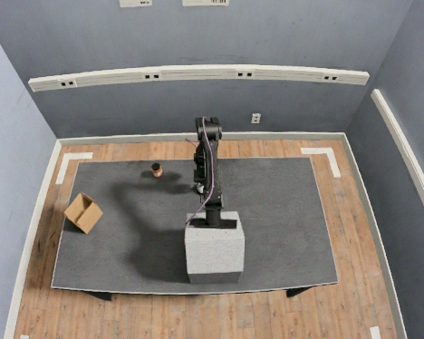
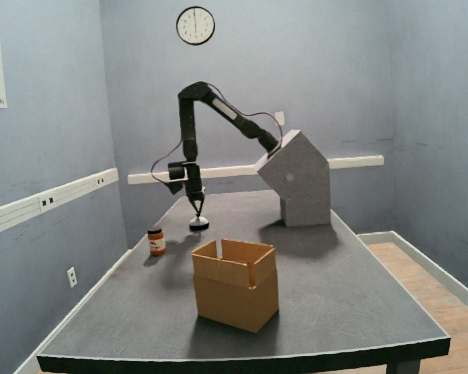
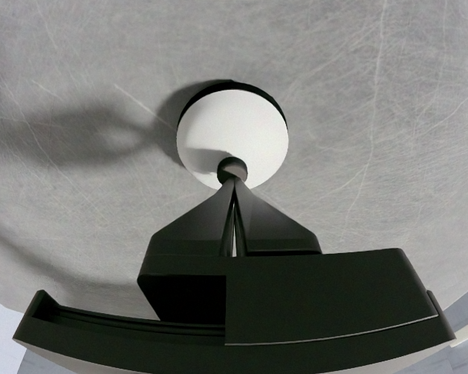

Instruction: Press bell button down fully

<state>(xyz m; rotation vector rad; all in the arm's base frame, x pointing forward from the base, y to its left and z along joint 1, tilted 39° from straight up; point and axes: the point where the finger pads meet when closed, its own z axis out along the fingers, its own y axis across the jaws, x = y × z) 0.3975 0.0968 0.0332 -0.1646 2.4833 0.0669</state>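
Now: hand 10 mm short of the dark button and 20 mm above it. Round my hand: paprika jar: 60 mm ahead, 290 mm to the left, 30 mm below; bell: 10 mm ahead, 30 mm below.
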